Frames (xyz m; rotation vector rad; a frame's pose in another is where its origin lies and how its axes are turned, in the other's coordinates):
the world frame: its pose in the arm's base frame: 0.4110 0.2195 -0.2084 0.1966 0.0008 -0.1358
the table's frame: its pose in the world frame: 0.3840 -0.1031 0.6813 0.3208 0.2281 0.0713
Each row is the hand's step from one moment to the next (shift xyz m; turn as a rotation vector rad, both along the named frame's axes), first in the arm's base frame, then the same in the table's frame.
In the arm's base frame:
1: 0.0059 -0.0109 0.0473 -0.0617 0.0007 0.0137
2: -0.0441 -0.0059 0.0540 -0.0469 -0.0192 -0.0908
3: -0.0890 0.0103 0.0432 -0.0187 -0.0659 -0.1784
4: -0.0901 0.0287 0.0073 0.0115 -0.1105 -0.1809
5: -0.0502 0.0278 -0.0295 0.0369 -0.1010 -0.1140
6: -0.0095 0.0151 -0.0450 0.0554 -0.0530 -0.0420
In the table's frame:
1: -0.0038 0.0147 0.0465 -0.0632 0.0019 0.0002
2: -0.0541 0.0179 0.0406 -0.0281 -0.0661 -0.0752
3: -0.0957 0.0224 0.0153 0.0165 -0.1475 -0.1204
4: -0.0894 0.0202 -0.0245 0.0460 -0.1845 -0.0945
5: -0.0429 0.0047 -0.0479 0.0576 -0.1406 -0.0383
6: -0.0001 -0.0103 -0.0473 0.0620 -0.0616 0.0013

